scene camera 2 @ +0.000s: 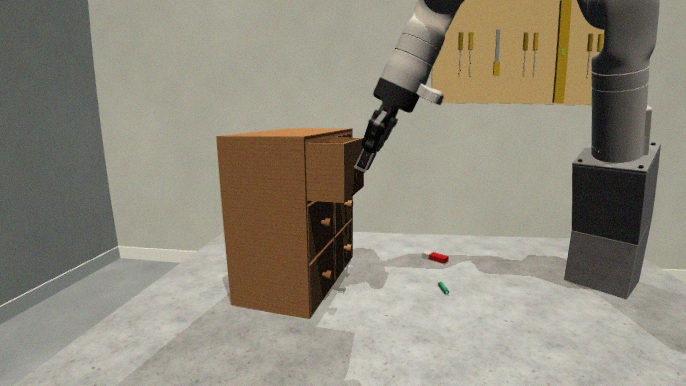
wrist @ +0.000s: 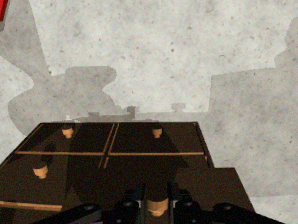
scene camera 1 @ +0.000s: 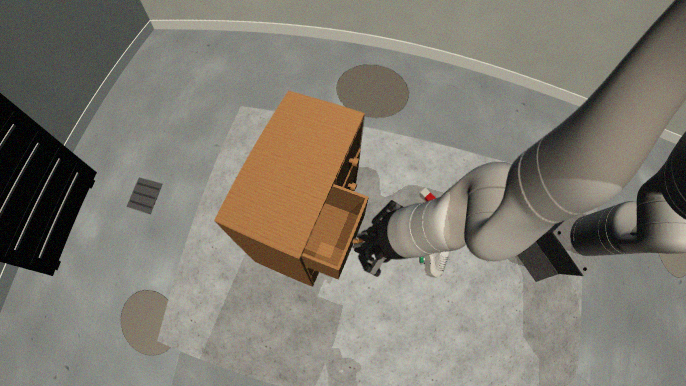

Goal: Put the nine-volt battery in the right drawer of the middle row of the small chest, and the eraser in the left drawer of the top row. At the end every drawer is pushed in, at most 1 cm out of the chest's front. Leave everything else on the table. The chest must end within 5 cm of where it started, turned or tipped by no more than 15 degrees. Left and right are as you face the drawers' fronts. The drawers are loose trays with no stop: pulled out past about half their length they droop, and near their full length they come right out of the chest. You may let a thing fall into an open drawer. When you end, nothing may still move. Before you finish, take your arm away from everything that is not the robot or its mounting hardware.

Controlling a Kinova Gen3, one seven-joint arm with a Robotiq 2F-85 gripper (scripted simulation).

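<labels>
You'd find the gripper in scene camera 1 [359,243], and it's there in the wrist view and scene camera 2 too. On the gripper, [scene camera 2: 367,156] and [wrist: 190,199] are the same spot.
</labels>
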